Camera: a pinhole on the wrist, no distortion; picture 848 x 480 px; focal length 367.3 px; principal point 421.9 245.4 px. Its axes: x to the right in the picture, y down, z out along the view. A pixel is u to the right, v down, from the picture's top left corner.
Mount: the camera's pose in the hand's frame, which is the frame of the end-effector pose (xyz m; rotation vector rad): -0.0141 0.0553 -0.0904 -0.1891 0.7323 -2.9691
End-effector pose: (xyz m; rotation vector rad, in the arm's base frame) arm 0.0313 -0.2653 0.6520 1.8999 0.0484 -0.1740
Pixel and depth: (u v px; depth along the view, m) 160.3 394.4 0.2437
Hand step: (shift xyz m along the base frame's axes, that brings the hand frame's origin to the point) 0.1726 -0.0253 -0.1649
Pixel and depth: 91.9 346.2 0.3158
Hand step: 0.2827 -0.0826 -0.2106
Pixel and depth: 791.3 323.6 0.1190
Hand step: -0.1190 0.0038 -0.0199
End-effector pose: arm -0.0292 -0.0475 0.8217 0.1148 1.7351 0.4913
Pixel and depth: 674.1 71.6 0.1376
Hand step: 0.0807 0.0233 0.0888
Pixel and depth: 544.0 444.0 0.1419
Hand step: 0.0272 -0.0864 0.0023
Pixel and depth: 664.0 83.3 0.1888
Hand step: 0.1420 0.0206 0.0981
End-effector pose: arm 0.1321 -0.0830 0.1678 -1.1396 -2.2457 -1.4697
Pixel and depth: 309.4 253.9 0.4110
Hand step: -0.1485 0.2720 -0.1127
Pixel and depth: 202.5 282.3 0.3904
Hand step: -0.2321 0.2847 -0.0375
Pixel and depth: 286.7 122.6 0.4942
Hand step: -0.0695 0.4517 -0.0673
